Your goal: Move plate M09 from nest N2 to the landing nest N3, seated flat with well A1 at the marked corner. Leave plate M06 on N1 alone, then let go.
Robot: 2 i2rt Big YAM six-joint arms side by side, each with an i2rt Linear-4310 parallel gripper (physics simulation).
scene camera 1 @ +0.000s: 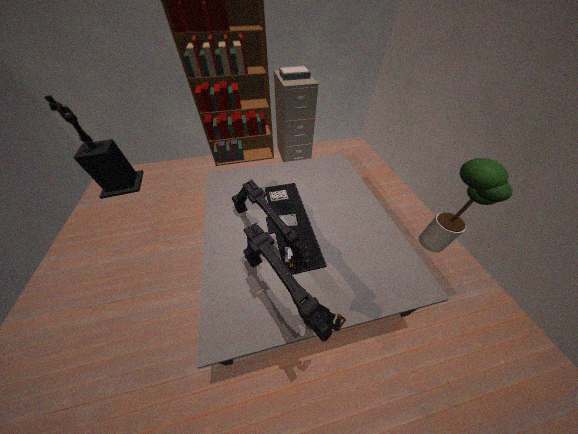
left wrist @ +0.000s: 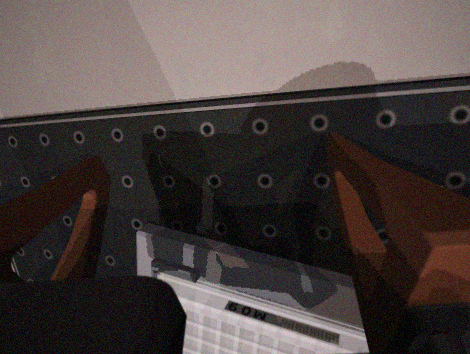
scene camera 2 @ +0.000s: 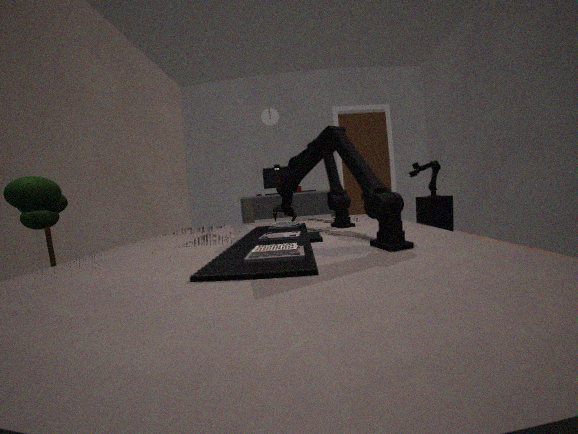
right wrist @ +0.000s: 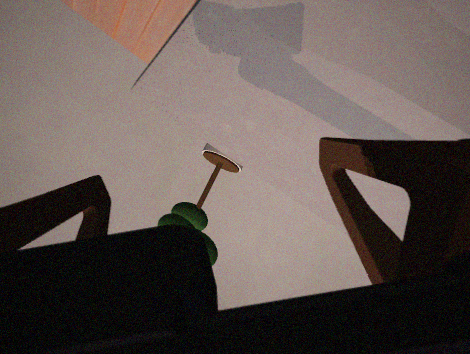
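Plate M09 [scene camera 1: 288, 253] [scene camera 2: 284, 224] [left wrist: 260, 327] sits in a pale nest at the near end of the black perforated board [scene camera 1: 316, 252] [scene camera 2: 225, 267] [left wrist: 290, 145] in scene camera 1. Its label shows in the left wrist view. My left gripper [scene camera 1: 291, 261] [scene camera 2: 284, 218] [left wrist: 212, 156] is open low over that end, its fingers at either side of the nest's edge. Another white plate [scene camera 1: 278, 195] [scene camera 2: 275, 248], label unreadable, sits at the board's other end. A pale nest [scene camera 1: 288, 220] [scene camera 2: 281, 234] lies between them. My right gripper [scene camera 1: 339, 321] [right wrist: 213, 169] is open and empty. The marked corner cannot be made out.
The board lies on a grey table [scene camera 1: 370, 240] [scene camera 2: 350, 340]. The right arm reaches over the table's front edge in scene camera 1, away from the board. A potted tree [scene camera 1: 442, 232] [right wrist: 220, 161] stands on the floor beyond the table.
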